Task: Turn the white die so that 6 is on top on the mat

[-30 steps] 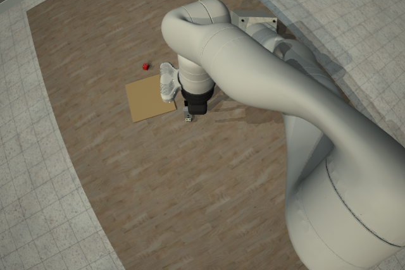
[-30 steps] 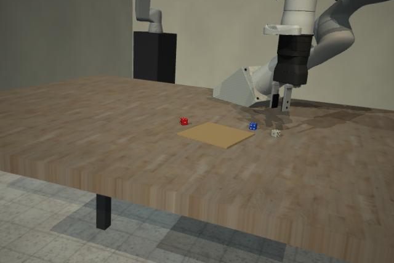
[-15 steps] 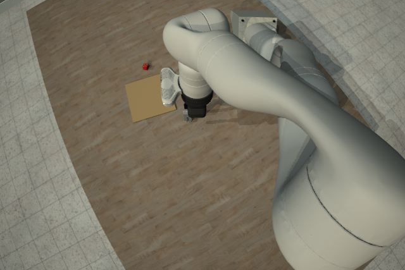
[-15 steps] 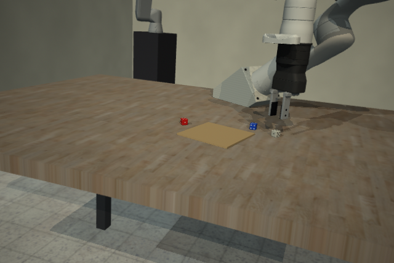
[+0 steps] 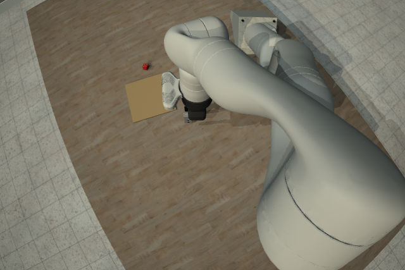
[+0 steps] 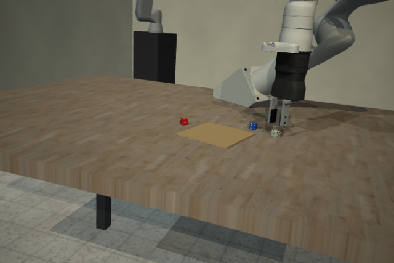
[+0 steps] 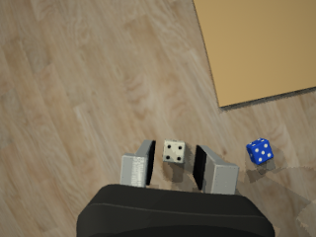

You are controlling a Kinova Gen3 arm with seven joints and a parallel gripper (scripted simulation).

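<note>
The white die is 4 cm below my hand. The rest, counted from my hand: tan mat (12 cm to the right, 9 cm ahead, 5 cm below); blue die (7 cm to the right, 4 cm below, 2 cm behind); red die (23 cm to the right, 7 cm ahead, 4 cm below).
</note>
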